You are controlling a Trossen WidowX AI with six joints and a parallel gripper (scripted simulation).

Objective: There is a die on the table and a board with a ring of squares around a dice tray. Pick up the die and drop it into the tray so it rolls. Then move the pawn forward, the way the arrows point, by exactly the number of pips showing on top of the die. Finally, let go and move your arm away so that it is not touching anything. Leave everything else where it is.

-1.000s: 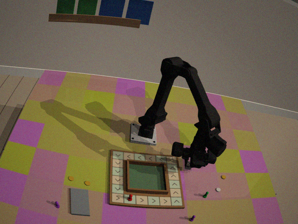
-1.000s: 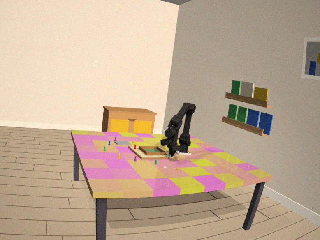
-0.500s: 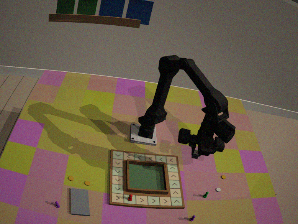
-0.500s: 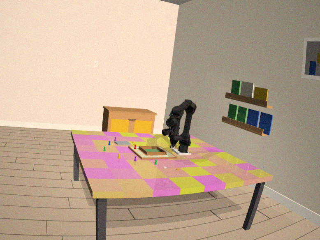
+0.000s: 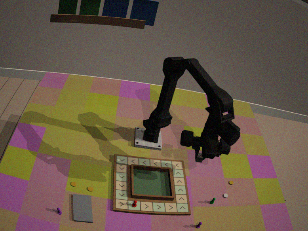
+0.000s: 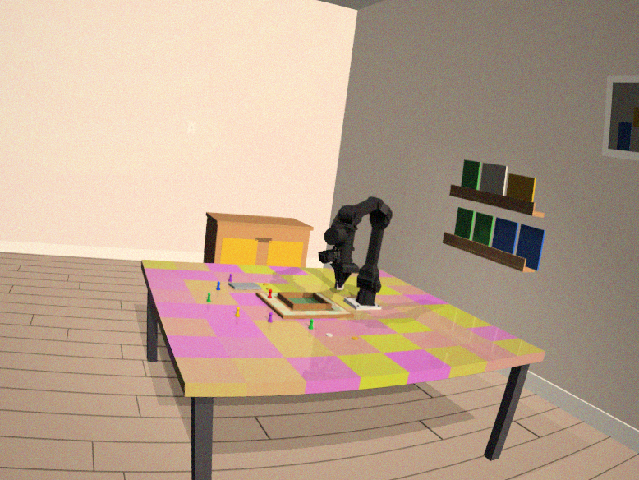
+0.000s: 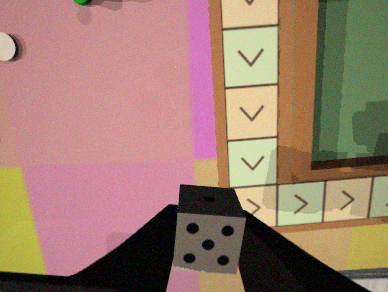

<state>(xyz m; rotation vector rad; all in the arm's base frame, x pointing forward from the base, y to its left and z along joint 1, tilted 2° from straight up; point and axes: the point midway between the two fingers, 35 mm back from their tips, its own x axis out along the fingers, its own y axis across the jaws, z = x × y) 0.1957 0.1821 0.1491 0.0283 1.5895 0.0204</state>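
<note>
The red pawn lies 200 mm to the right of my gripper tip, 200 mm ahead of it and 100 mm below it. From my gripper tip the other things lie so: white disc 170 mm to the left, 120 mm below, 70 mm ahead; then green dice tray 150 mm to the right, 120 mm below, 80 mm ahead; then white die right at my gripper tip.
</note>
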